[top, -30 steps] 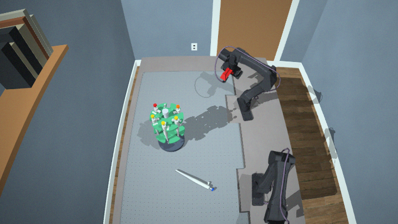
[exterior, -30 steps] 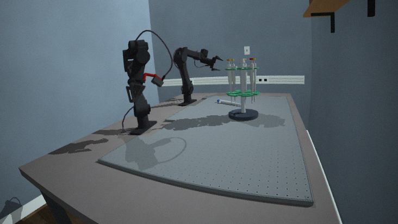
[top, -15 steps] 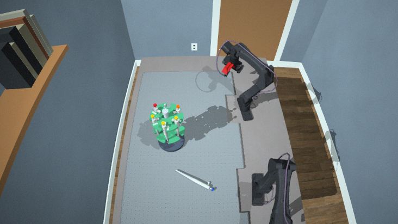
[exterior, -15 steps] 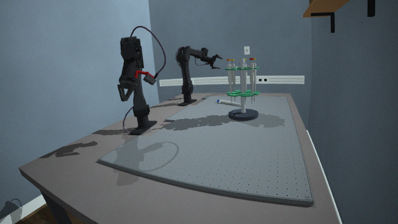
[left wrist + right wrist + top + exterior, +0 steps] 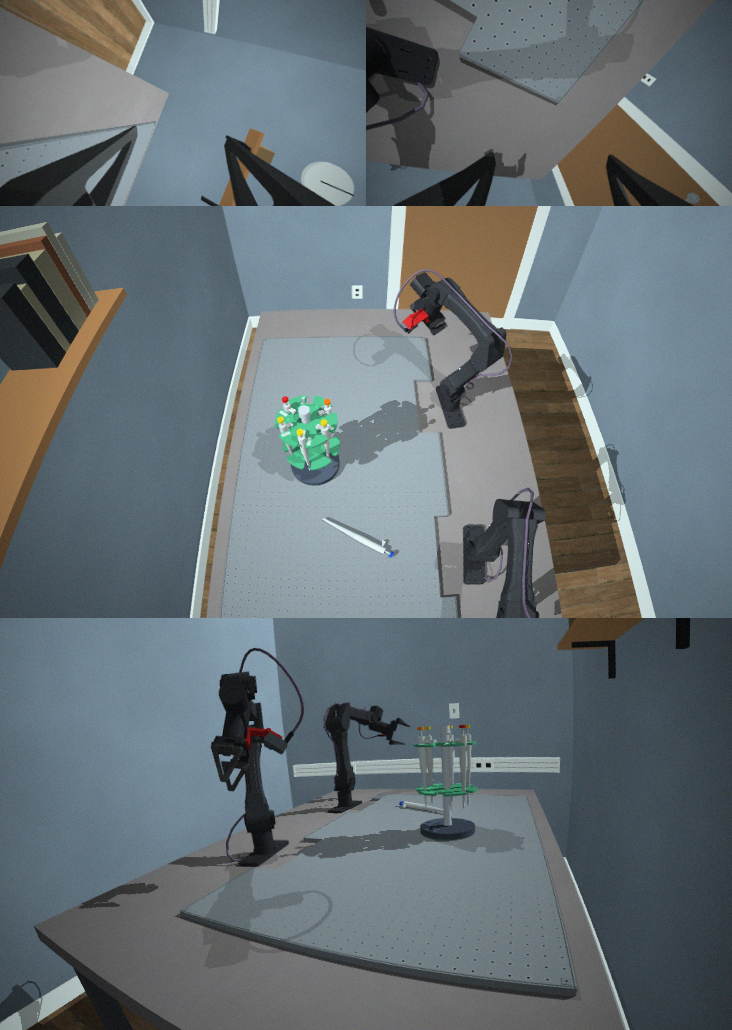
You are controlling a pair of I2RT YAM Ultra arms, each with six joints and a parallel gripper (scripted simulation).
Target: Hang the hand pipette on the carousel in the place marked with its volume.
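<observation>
The white hand pipette is 47 cm to the right of my left hand, 28 cm below it and 16 cm ahead of it.
</observation>
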